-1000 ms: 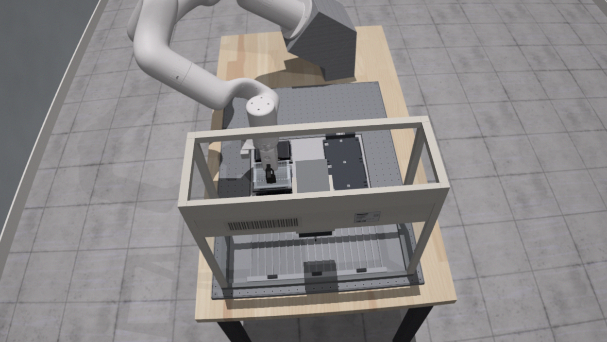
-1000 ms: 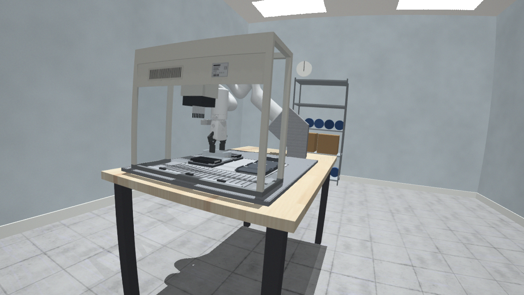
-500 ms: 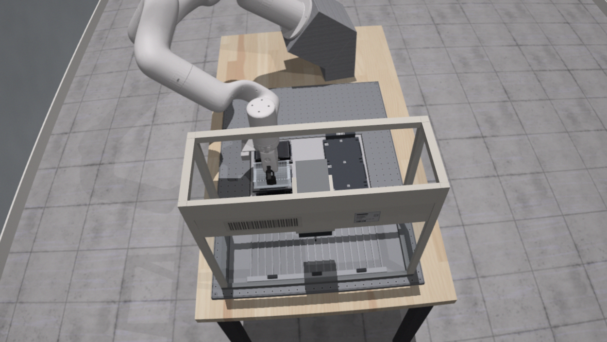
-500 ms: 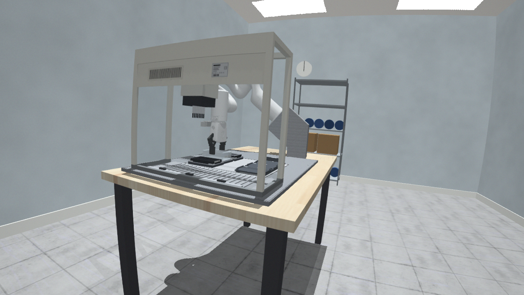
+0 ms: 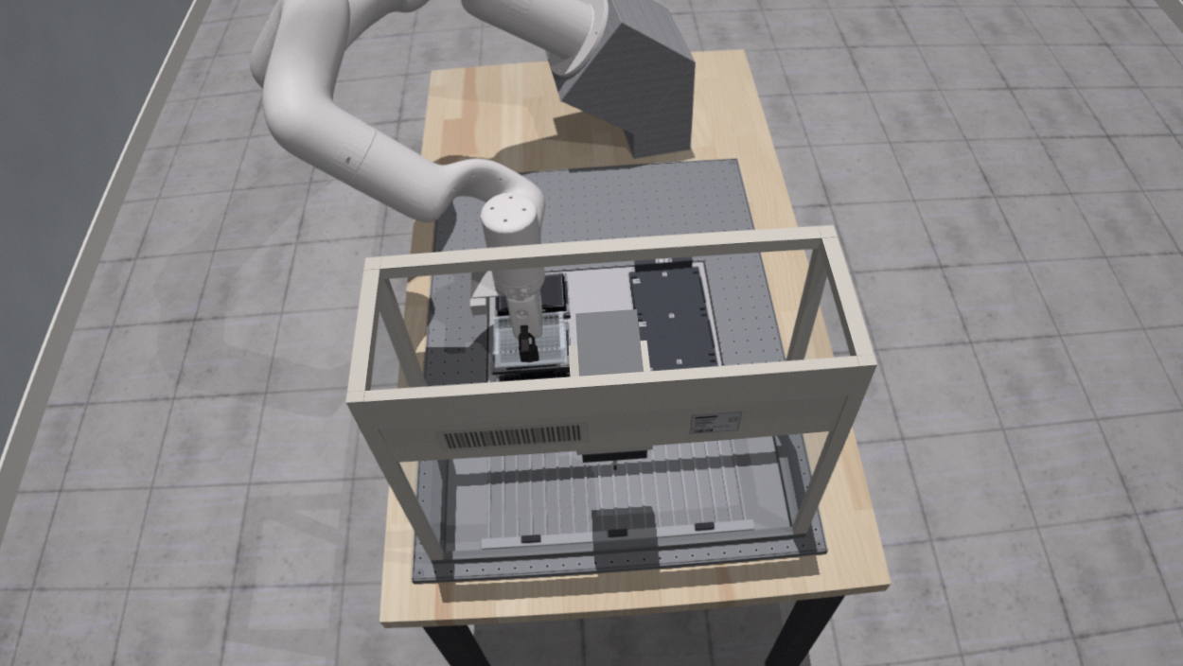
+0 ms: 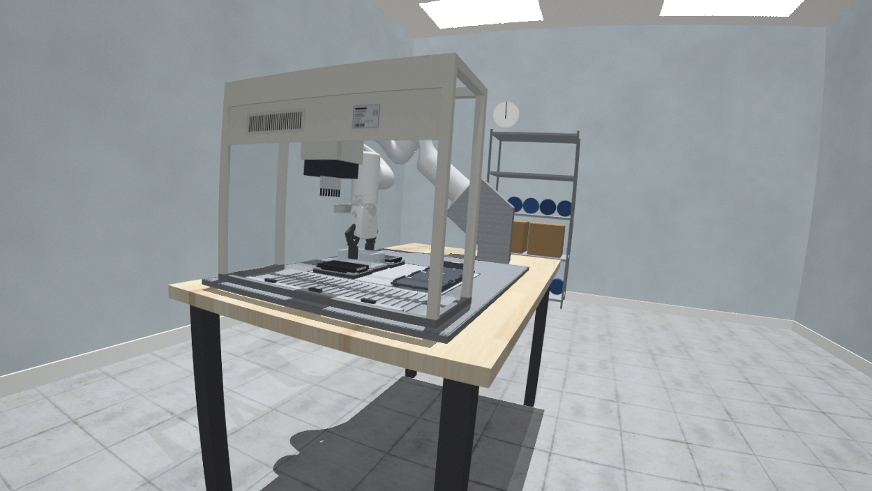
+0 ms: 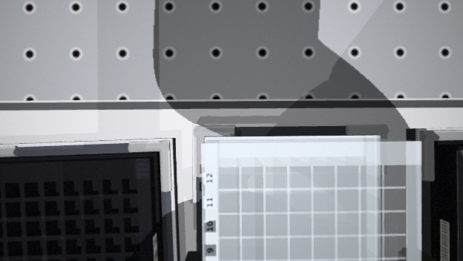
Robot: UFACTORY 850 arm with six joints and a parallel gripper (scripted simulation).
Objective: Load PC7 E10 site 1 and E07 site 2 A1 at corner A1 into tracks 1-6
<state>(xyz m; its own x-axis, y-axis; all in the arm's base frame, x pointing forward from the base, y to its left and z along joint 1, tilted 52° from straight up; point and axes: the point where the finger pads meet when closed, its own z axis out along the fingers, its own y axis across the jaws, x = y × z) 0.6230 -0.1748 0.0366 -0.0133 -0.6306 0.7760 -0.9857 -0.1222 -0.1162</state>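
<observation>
Now: the clear deep-well block E07 1 cm below my hand. The rest, counted from my hand: nest S1: 11 cm behind, 4 cm below; then black 96-well plate E01: 11 cm ahead, 2 cm below, 1 cm to the left; then nest S2: 4 cm below.
</observation>
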